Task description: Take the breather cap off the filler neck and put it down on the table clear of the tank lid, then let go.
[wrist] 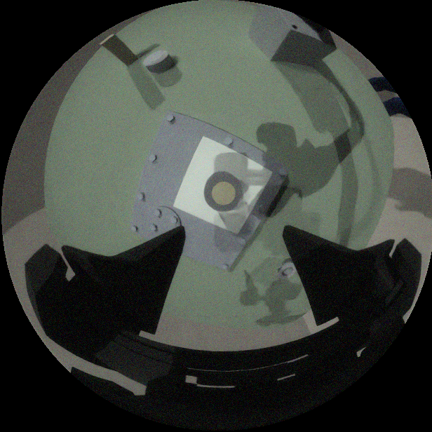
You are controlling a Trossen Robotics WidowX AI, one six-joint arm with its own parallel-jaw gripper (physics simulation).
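The breather cap (223, 192) shows from above as a round tan top inside a dark ring, over a pale square patch on the tank lid. The filler neck below it is hidden or cannot be told apart from the dark ring. The tank lid (167, 140) is a grey plate with several bolt heads, standing at an angle in the middle of the view. My gripper (235, 231) is open with nothing between its fingers. Its black fingertips show on the near side of the cap, one to the left and one to the right; the cap shows slightly beyond the gap.
A grey round tin (159, 60) and a narrow brown block (119, 48) stand at the far left of the green mat (85, 150). A large grey box (300, 44) stands at the far right. A small pale ring-shaped piece (286, 270) lies beside the right finger. Arm shadows cross the right side.
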